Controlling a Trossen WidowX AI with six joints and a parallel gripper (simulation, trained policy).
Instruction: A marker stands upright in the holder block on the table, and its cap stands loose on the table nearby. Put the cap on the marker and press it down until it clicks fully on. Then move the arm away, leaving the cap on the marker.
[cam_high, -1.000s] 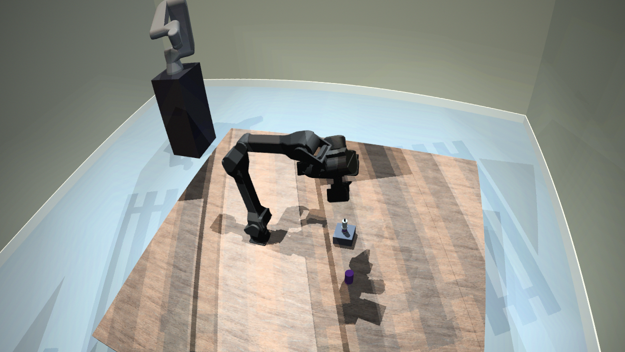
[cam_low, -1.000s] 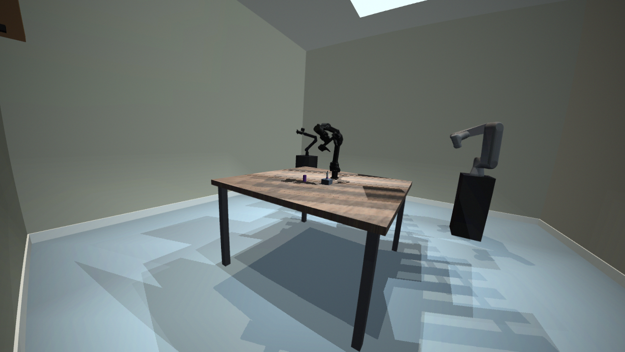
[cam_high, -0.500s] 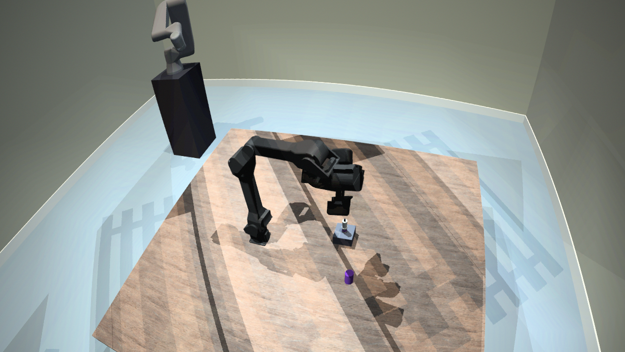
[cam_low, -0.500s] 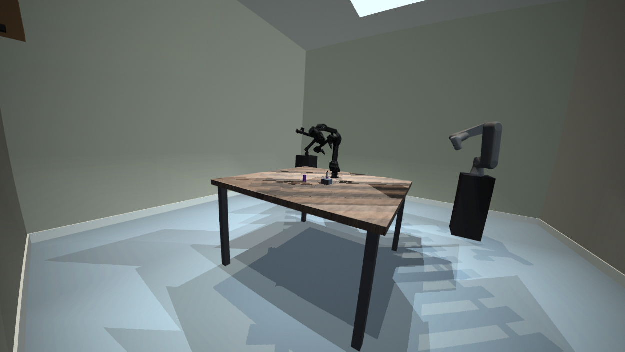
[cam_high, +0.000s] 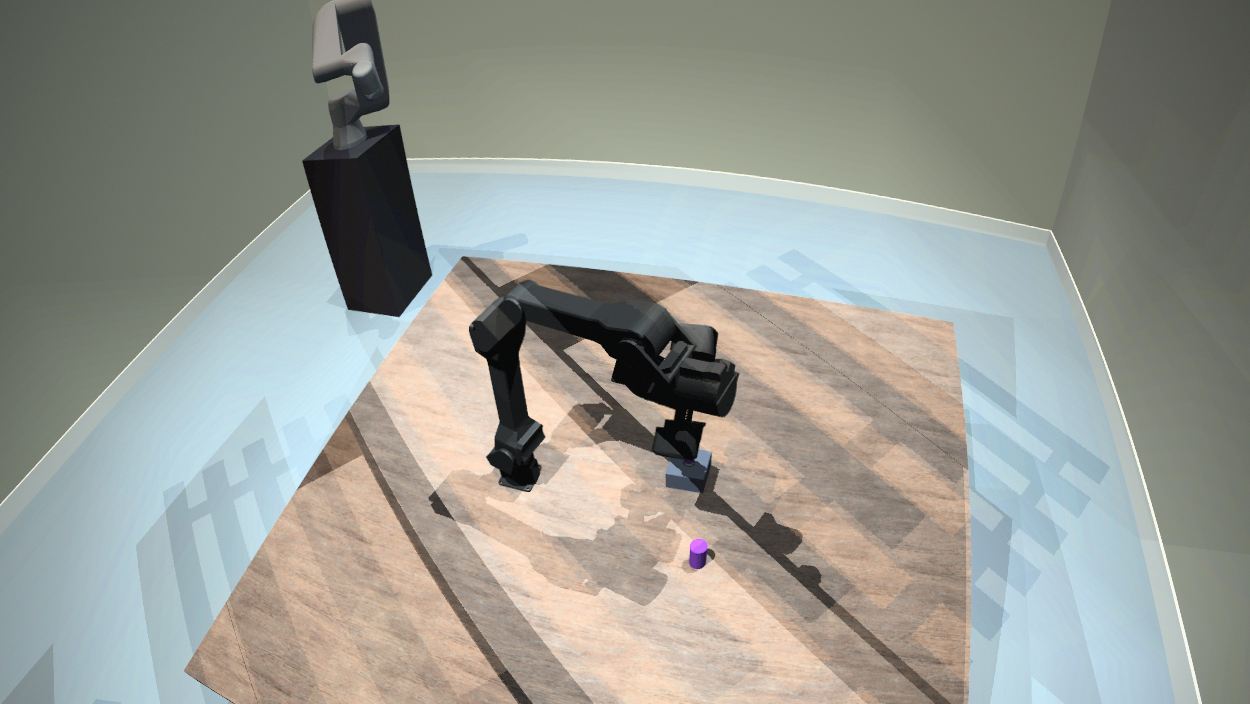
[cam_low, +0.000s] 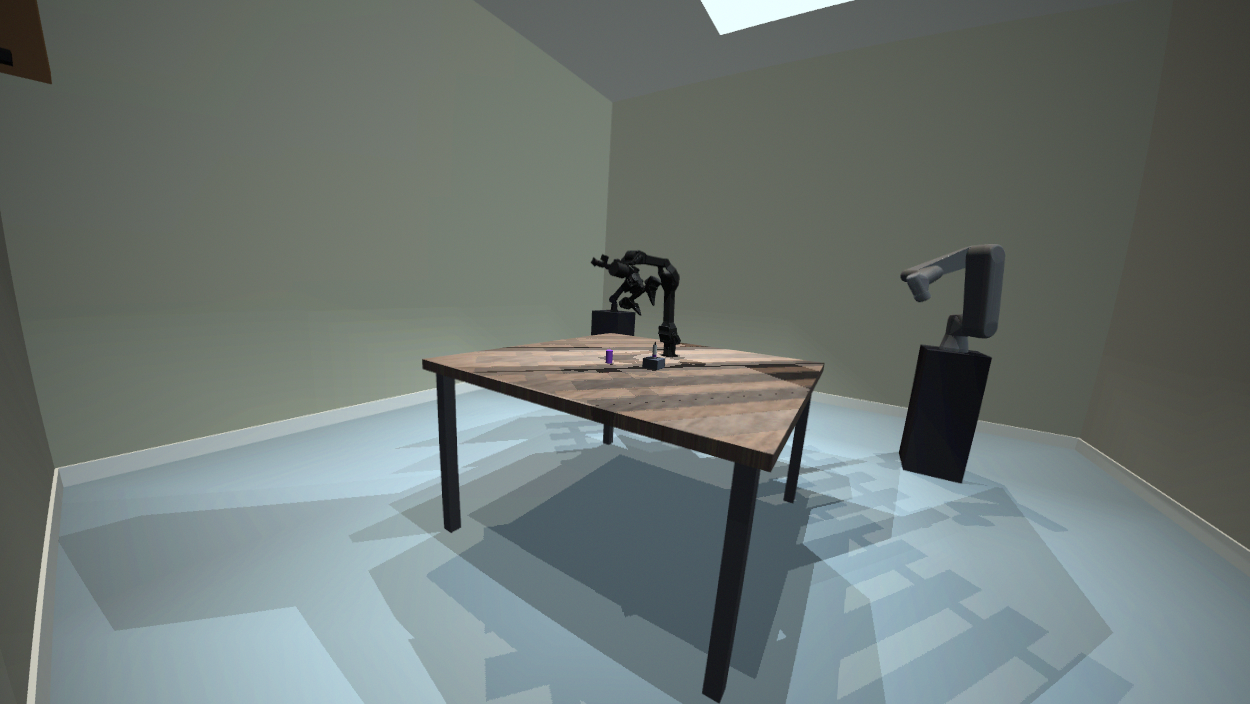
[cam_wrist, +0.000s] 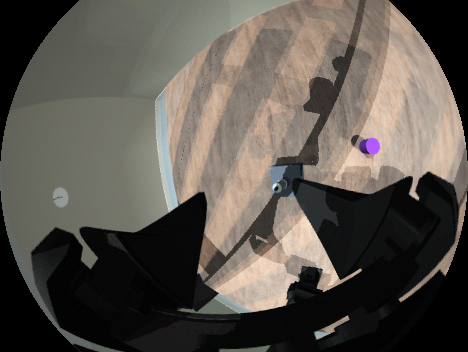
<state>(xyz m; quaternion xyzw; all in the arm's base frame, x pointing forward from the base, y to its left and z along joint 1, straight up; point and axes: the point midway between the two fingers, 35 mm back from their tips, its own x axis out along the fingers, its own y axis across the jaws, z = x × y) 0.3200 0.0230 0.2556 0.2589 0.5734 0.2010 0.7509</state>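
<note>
Right now my gripper tip is 20 cm above the purple cap, 15 cm to the left of it and 3 cm short of it. The rest, counted from my gripper tip: grey holder block (21 cm below, 3 cm to the left, 3 cm behind).
</note>
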